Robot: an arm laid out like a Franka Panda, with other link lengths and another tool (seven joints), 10 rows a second.
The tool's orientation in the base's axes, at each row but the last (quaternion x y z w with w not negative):
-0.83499 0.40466 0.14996 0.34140
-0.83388 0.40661 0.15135 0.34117
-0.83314 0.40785 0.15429 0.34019
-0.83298 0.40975 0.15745 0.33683
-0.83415 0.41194 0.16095 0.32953
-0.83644 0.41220 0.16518 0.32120
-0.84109 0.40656 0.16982 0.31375
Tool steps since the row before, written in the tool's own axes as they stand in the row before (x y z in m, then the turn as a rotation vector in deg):
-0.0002 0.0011 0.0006 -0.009 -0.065 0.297
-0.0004 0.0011 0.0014 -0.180 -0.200 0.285
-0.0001 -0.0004 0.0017 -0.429 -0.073 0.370
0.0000 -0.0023 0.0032 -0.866 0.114 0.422
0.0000 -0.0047 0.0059 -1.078 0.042 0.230
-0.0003 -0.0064 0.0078 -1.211 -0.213 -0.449
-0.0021 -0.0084 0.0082 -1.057 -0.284 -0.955
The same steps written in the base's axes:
-0.0010 0.0000 -0.0008 0.053 0.239 -0.180
-0.0011 0.0007 -0.0013 0.051 0.388 -0.021
0.0003 0.0014 -0.0010 -0.201 0.535 -0.005
0.0019 0.0032 -0.0013 -0.616 0.741 0.112
0.0037 0.0061 -0.0024 -0.689 0.765 0.396
0.0048 0.0083 -0.0030 -0.559 0.501 1.073
0.0051 0.0106 -0.0017 -0.393 0.109 1.394

